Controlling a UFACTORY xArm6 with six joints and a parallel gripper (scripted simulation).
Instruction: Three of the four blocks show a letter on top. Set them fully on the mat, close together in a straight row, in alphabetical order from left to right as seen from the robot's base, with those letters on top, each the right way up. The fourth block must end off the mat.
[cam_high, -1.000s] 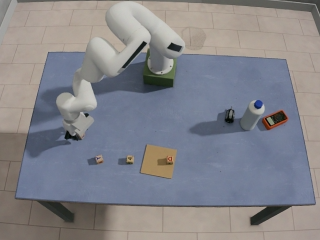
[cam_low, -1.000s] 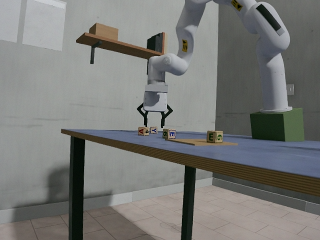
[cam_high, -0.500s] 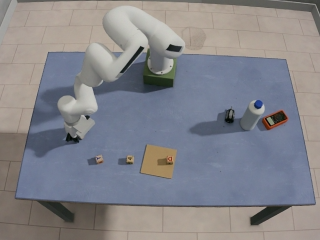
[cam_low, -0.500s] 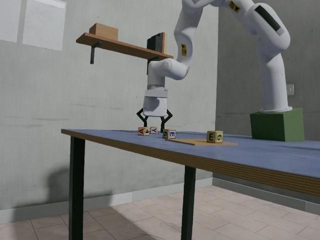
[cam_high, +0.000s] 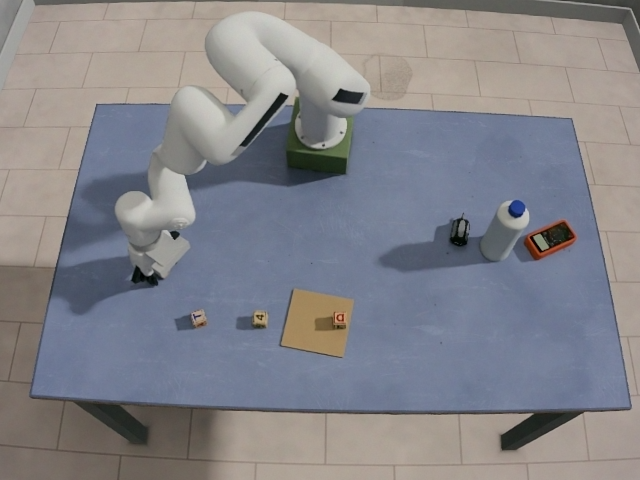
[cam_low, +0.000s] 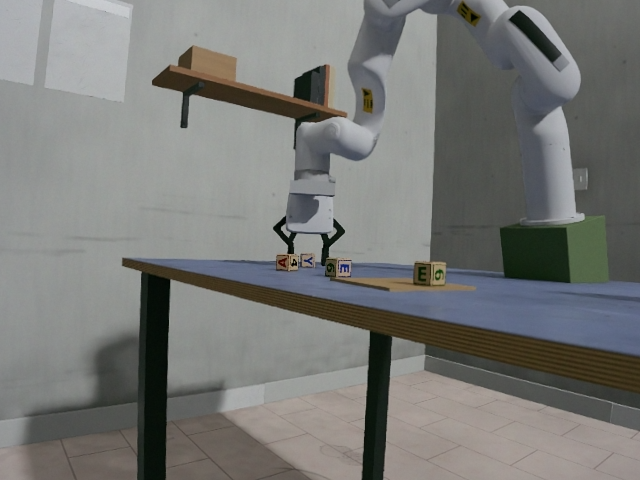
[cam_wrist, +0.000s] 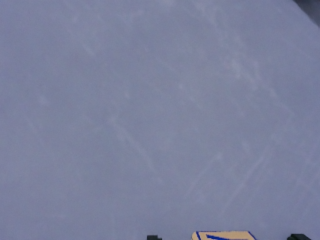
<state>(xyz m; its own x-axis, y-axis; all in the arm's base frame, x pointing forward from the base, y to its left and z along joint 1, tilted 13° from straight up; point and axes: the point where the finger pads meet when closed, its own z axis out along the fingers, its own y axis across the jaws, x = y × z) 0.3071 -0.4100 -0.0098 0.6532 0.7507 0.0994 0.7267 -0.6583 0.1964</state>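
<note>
My gripper is now 170 mm short of the tan mat, 350 mm to the right of it and 20 mm above it. From my hand the other things lie so: black object (30 mm behind, 720 mm to the left); then wooden block (170 mm ahead, 400 mm to the left); then orange multimeter (30 mm ahead, 950 mm to the left, 10 mm below).
</note>
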